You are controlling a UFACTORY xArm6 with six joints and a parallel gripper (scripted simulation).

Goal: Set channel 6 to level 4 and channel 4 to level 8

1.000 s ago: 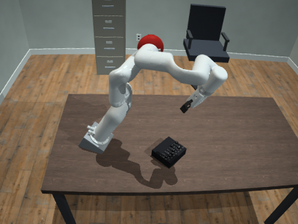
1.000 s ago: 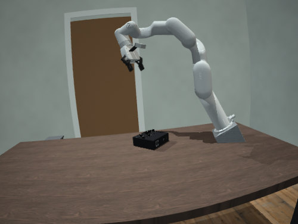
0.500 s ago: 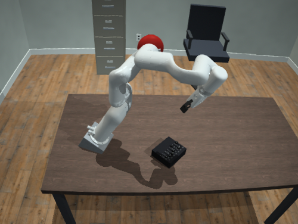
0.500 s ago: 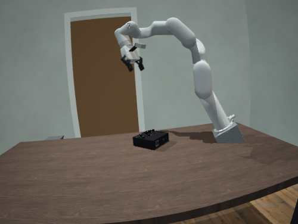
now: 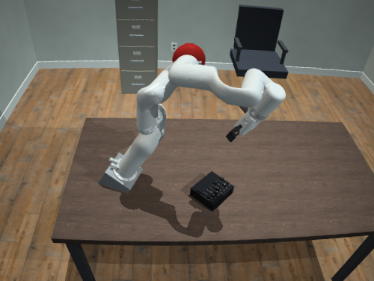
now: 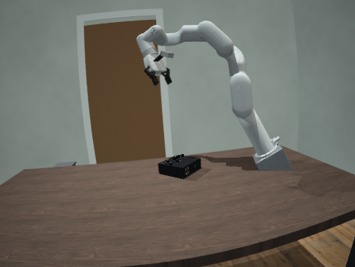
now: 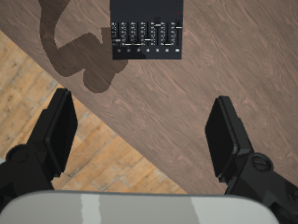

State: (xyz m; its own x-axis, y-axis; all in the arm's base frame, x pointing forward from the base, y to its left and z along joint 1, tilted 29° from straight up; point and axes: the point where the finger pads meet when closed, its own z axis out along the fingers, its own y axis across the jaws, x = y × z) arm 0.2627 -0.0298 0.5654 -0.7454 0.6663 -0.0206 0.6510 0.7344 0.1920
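My gripper is now 30 mm past the channel 4 fader cap, 30 mm to the right of it and 380 mm above it. From my hand the other things lie so: channel 6 cap (10 mm ahead, 60 mm to the left, 380 mm below); channel 2 cap (50 mm behind, 10 mm to the right, 380 mm below); channel 3 cap (40 mm behind, 10 mm to the left, 380 mm below).
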